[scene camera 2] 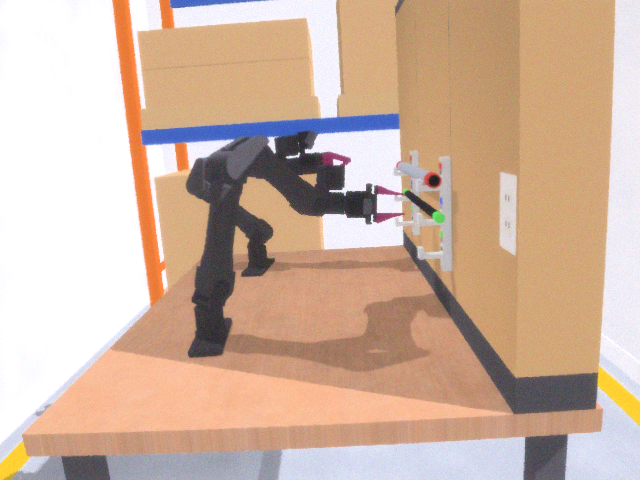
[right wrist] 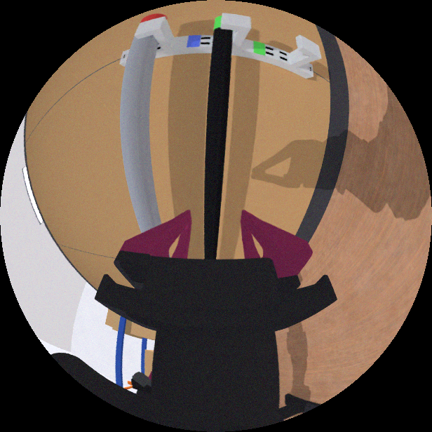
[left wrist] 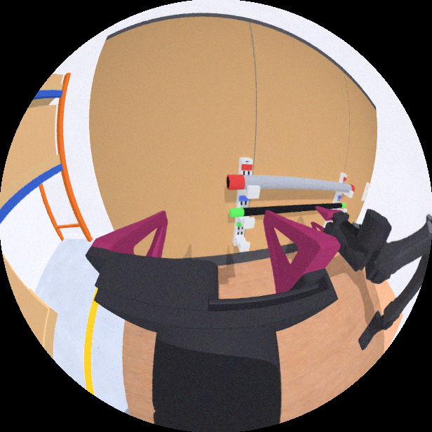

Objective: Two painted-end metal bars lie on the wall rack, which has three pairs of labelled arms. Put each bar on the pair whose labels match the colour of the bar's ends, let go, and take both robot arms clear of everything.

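Places are measured from the left arm's base along level axes (x back, y right, z up), in centimetres.
Pixels of known places: left gripper, fingertip midpoint: (scene camera 2: pixel 349 160); right gripper, fingertip midpoint: (scene camera 2: pixel 404 204); left arm's base, origin of the base link: (scene camera 2: pixel 258 268); right arm's base, origin of the base link: (scene camera 2: pixel 211 338).
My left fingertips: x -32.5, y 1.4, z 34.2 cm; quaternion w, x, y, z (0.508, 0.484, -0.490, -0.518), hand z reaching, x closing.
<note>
For each thing: its top centre in the pictures, then the offset to it from my left fingertips. "spot": a spot on its surface instead. Level surfaces: height alone.
- wall rack, surface spot: (scene camera 2: pixel 446 253) spot: dx -24.4, dy +49.0, dz -18.7 cm
- thick grey bar with red ends, middle of its top: (scene camera 2: pixel 414 165) dx -18.8, dy +27.7, dz -0.7 cm
- thin black bar with green ends, middle of its top: (scene camera 2: pixel 419 199) dx -19.9, dy +28.0, dz -9.2 cm
- wooden table, its level: dz -34.2 cm
- white socket plate, middle of its top: (scene camera 2: pixel 508 173) dx -29.9, dy +84.3, dz +1.5 cm
The wall rack (scene camera 2: pixel 446 253) (left wrist: pixel 236 236) (right wrist: pixel 300 70) has red, blue and green labels from top to bottom. A thick grey bar with red ends (scene camera 2: pixel 416 172) (left wrist: pixel 295 183) (right wrist: pixel 136 110) lies on the top, red-labelled arms. A thin black bar with green ends (scene camera 2: pixel 423 205) (left wrist: pixel 290 208) (right wrist: pixel 217 125) lies on the middle, blue-labelled arms. The bottom, green-labelled arms hold no bar. My right gripper (scene camera 2: pixel 404 204) (right wrist: pixel 215 215) is partly open and empty, its tips just short of the black bar, one above and one below its level. My left gripper (scene camera 2: pixel 349 160) (left wrist: pixel 215 215) is wide open and empty, back from the wall.
The rack is fixed to a tan wall (scene camera 2: pixel 480 129) (left wrist: pixel 175 125) that stands on a dark base strip (scene camera 2: pixel 480 346) (right wrist: pixel 340 100) along the wooden table (scene camera 2: pixel 310 403). A white socket plate (scene camera 2: pixel 508 212) is on the wall near the rack. Boxes on shelving stand behind the arms.
</note>
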